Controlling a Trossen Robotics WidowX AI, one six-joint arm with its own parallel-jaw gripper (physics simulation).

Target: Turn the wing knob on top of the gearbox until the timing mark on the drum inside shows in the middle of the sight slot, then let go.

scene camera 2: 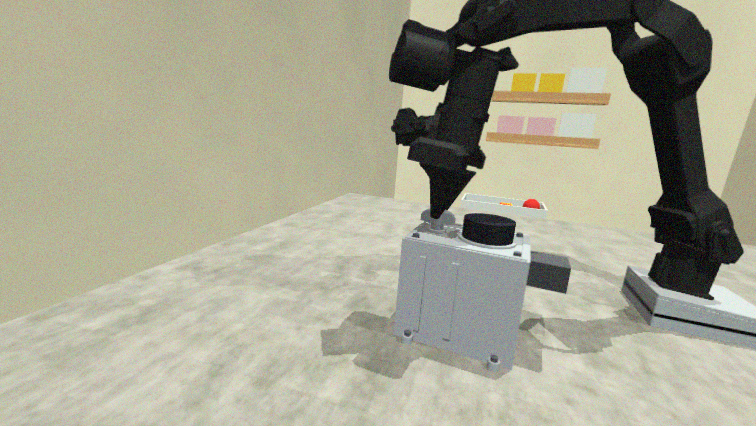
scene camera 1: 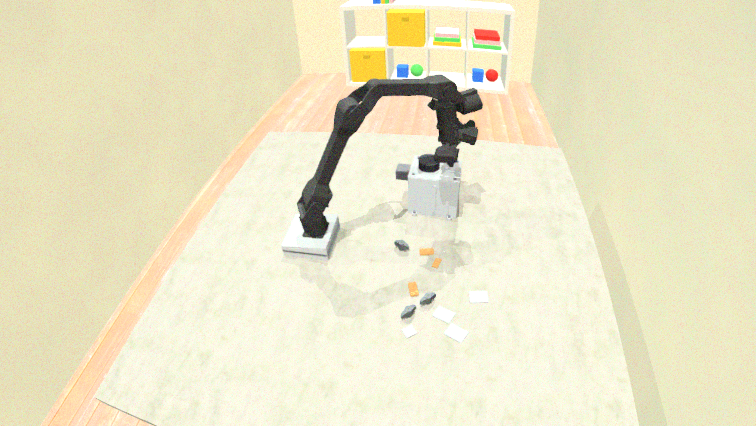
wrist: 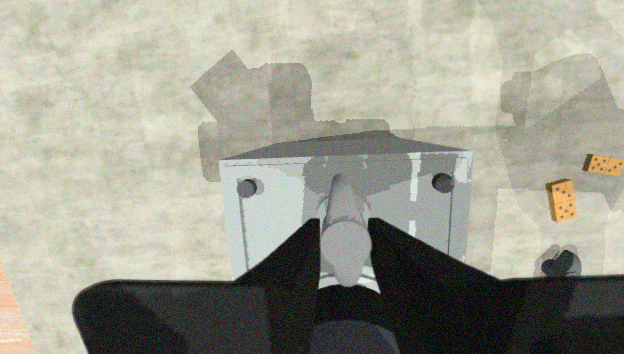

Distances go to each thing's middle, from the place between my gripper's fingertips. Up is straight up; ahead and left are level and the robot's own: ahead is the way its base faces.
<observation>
The grey wing knob (wrist: 345, 243) lies 2 cm below my hand. Also, from my hand: gearbox (scene camera 2: 462, 291): 7 cm behind, 7 cm below.
</observation>
